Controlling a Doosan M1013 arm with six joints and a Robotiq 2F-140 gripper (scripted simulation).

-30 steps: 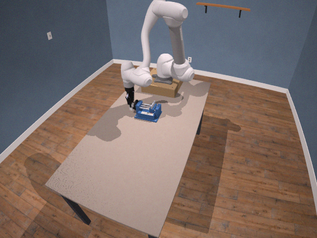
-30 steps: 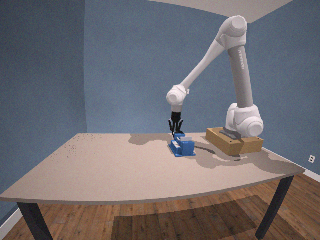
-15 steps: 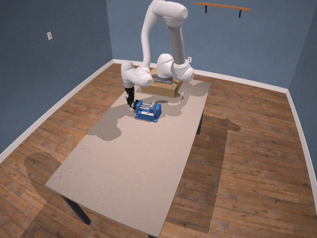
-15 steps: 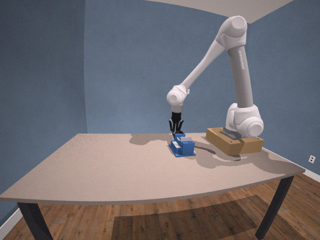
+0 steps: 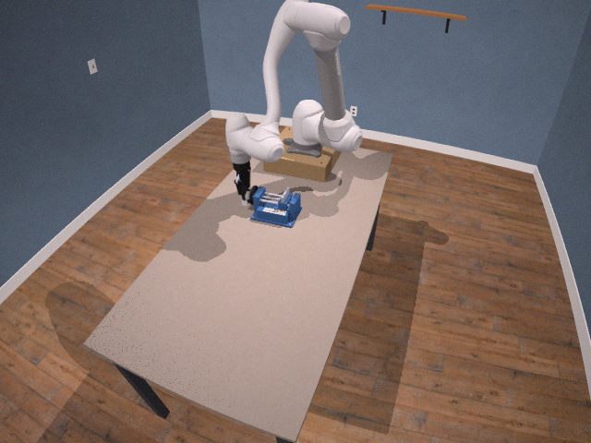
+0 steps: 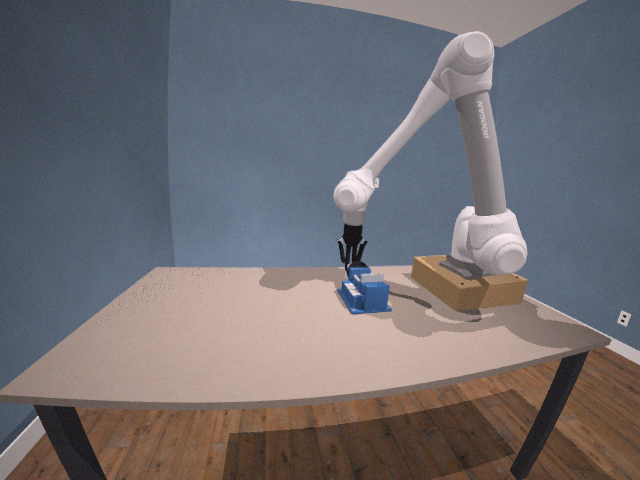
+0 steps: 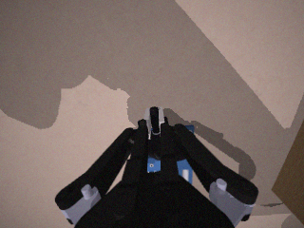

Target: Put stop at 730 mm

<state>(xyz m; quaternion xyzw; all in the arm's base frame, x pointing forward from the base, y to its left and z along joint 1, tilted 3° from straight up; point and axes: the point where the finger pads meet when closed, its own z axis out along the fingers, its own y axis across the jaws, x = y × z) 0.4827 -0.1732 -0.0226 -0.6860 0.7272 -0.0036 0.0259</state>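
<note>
Now: the black handwheel 20 mm to the left of my hand and 10 mm below it. Also, from my hand: grey stop block (190 mm to the left, 20 mm above).
</note>
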